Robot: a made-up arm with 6 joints.
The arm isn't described. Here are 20 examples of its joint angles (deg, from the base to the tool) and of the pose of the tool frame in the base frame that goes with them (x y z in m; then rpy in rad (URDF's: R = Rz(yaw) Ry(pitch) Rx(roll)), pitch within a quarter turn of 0, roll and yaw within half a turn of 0).
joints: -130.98 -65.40 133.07 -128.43 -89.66 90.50
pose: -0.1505 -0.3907 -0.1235 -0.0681 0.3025 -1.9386
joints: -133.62 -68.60 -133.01 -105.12 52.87 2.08
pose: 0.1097 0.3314 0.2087 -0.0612 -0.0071 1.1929
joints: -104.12 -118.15 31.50 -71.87 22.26 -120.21
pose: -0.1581 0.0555 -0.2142 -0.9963 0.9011 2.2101
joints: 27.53 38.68 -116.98 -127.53 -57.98 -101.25
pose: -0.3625 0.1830 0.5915 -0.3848 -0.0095 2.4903
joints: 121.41 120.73 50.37 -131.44 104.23 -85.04
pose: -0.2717 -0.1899 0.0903 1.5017 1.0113 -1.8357
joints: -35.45 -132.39 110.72 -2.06 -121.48 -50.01
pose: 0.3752 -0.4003 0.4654 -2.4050 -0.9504 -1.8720
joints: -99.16 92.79 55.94 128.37 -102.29 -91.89
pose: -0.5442 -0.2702 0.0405 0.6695 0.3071 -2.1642
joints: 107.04 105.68 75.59 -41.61 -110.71 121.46
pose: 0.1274 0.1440 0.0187 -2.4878 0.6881 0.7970
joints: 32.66 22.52 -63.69 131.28 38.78 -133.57
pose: 0.0752 0.5315 0.2876 -2.3291 -0.6263 0.9449
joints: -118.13 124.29 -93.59 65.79 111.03 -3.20
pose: -0.0201 0.3876 0.1767 -2.3344 -0.4054 1.5436
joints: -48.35 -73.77 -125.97 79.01 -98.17 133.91
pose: -0.1091 0.4508 0.0951 -0.5610 0.3679 1.6233
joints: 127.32 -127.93 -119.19 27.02 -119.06 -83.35
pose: -0.2631 0.3062 0.6004 0.6293 -0.6462 2.7011
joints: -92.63 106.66 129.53 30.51 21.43 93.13
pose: 0.3799 0.1512 -0.1019 -2.7423 -0.3167 0.4826
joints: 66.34 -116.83 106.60 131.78 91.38 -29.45
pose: -0.1276 -0.1844 0.1886 2.7203 0.6906 -1.7266
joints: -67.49 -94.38 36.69 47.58 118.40 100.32
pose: 0.6541 -0.1095 0.4020 -0.3503 -0.3004 -0.8310
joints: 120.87 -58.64 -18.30 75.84 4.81 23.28
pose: -0.4708 0.0842 0.4080 -1.0835 -0.6935 3.0065
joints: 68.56 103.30 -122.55 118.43 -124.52 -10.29
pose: -0.3575 -0.2465 0.5523 -0.7658 -0.2858 -2.5353
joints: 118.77 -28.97 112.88 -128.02 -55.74 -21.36
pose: -0.4696 -0.2235 0.5672 0.1404 -0.1124 -1.8939
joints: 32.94 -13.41 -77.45 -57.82 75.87 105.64
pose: 0.0951 0.1388 -0.0775 2.9088 1.0105 1.5494
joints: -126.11 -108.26 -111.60 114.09 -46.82 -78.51
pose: 0.2615 0.4533 0.1819 -1.4513 -0.0094 0.4861
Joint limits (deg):
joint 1: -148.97..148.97
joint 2: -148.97..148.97
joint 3: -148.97..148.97
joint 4: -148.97..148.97
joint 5: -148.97..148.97
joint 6: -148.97..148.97
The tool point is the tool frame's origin. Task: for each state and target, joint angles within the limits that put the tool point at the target. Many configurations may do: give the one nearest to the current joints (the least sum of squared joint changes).
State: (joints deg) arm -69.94 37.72 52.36 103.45 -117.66 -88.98
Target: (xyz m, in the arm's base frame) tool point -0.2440 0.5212 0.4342
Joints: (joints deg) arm -124.14 26.17 33.27 124.10 -119.73 -109.79
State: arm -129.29 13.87 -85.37 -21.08 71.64 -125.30
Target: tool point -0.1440 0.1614 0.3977
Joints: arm -104.11 14.77 -133.41 -46.14 60.22 -123.15
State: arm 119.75 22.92 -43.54 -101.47 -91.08 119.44
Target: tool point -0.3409 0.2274 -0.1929
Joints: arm 140.03 19.72 -43.90 -105.93 -110.07 120.93
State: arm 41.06 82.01 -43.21 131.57 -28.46 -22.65
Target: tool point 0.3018 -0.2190 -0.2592
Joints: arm 6.01 87.16 7.05 148.97 -45.16 -65.60
